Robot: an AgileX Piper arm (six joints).
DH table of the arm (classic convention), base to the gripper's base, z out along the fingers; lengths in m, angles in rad. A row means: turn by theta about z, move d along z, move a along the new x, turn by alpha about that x. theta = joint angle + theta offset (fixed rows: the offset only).
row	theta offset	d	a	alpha
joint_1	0	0.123	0	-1.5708
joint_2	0.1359	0	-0.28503	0
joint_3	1.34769	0	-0.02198	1.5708
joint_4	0	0.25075	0	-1.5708
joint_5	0	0	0	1.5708
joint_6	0	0.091	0	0
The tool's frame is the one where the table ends.
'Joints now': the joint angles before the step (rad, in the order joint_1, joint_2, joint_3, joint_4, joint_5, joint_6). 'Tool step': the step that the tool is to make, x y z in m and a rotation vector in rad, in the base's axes. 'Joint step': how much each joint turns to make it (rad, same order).
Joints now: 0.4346 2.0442 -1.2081 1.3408 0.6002 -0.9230
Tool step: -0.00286 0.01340 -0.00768 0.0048 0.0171 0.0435
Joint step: 0.0290 0.0339 -0.0237 0.0003 0.0188 -0.0020
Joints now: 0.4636 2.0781 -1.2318 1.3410 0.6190 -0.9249
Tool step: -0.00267 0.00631 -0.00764 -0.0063 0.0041 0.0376
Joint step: 0.0146 0.0235 -0.0078 -0.0018 0.0115 -0.0208
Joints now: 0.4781 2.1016 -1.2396 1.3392 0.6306 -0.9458
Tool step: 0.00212 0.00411 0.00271 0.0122 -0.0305 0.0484
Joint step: 0.0020 0.0088 -0.0242 -0.0025 0.0263 -0.0400
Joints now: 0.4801 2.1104 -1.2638 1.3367 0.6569 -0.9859
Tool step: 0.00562 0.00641 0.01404 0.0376 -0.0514 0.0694
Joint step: -0.0012 0.0003 -0.0541 -0.0120 0.0551 -0.0362
